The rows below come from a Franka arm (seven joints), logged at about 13 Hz.
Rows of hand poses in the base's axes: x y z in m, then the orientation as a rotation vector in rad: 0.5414, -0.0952, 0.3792, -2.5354, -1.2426, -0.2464; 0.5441, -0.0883, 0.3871, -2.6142, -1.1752, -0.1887; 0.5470, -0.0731, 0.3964, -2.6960, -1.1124, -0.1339; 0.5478, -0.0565, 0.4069, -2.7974, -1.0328, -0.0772; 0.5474, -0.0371, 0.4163, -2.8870, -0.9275, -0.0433; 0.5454, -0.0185, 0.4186, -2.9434, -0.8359, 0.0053
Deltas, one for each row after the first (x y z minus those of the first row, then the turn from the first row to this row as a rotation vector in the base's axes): 0.0027, 0.0069, 0.0079, -0.0521, 0.0320, -0.0616; 0.0056, 0.0221, 0.0172, -0.1108, 0.0573, -0.1208; 0.0064, 0.0387, 0.0277, -0.1836, 0.0783, -0.1947; 0.0060, 0.0581, 0.0371, -0.2362, 0.0924, -0.2804; 0.0040, 0.0767, 0.0394, -0.2727, 0.1211, -0.3457
